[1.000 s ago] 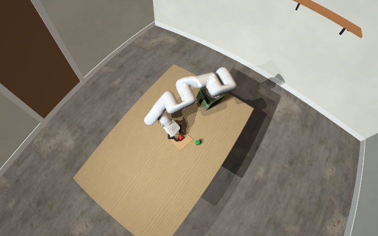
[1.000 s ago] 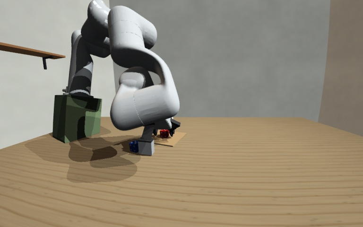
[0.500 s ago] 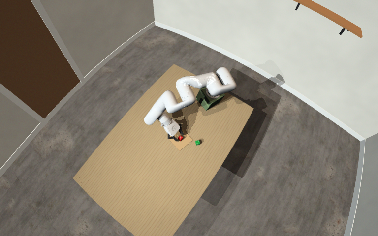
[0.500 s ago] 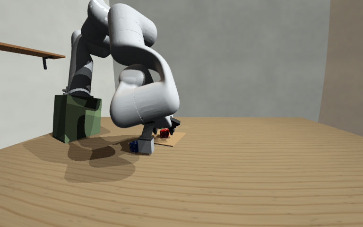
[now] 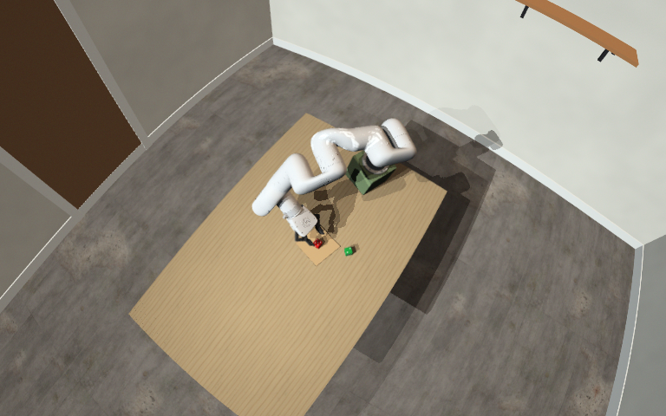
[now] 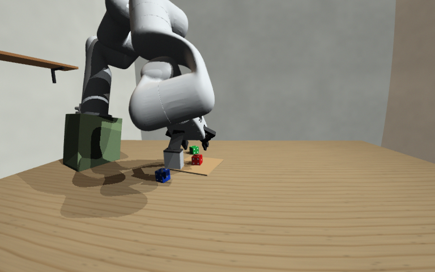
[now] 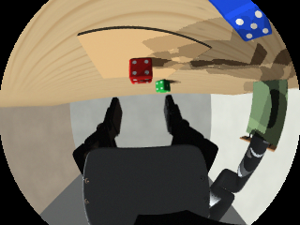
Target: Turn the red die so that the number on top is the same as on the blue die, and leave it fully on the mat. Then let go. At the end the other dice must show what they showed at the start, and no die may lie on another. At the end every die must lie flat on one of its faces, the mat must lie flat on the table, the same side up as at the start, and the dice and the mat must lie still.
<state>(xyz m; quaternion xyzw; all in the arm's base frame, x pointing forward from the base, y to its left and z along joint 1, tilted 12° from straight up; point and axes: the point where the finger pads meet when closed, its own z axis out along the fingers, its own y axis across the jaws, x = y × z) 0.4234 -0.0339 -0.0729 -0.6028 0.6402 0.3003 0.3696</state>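
The red die lies 10 mm to the left of my hand and 60 mm below it. From my hand the other things lie so: blue die 70 mm behind, 110 mm to the right, 60 mm below; tan mat 10 mm to the left, 80 mm below; green die 40 mm behind, 140 mm to the left, 60 mm below.
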